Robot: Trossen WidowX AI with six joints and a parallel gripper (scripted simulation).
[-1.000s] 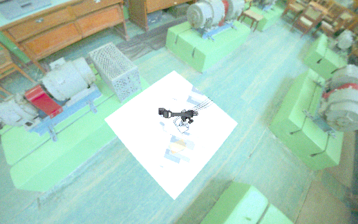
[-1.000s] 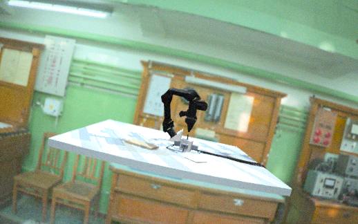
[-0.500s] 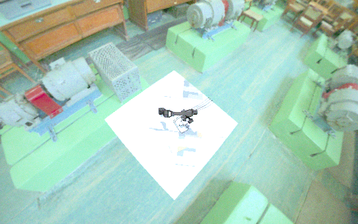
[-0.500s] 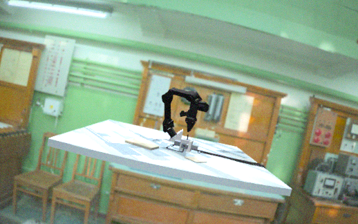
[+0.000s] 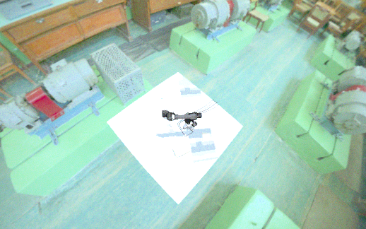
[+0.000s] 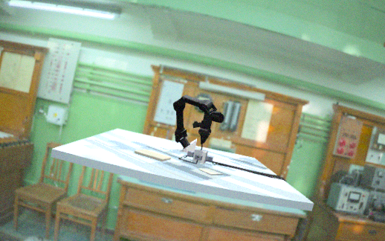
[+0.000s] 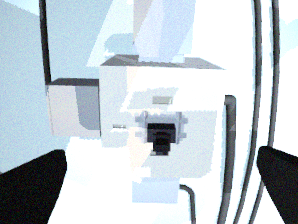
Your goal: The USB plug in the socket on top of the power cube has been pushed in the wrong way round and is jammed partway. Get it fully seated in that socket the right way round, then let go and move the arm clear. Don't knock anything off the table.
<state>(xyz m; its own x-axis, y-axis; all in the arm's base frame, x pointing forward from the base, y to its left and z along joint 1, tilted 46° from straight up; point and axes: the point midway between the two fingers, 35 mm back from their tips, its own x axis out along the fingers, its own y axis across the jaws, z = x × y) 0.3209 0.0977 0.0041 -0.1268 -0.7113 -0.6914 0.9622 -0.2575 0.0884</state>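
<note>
My gripper tip is now 30 mm above the dark USB plug. The rest, counted from my gripper tip: USB socket 50 mm below.
</note>
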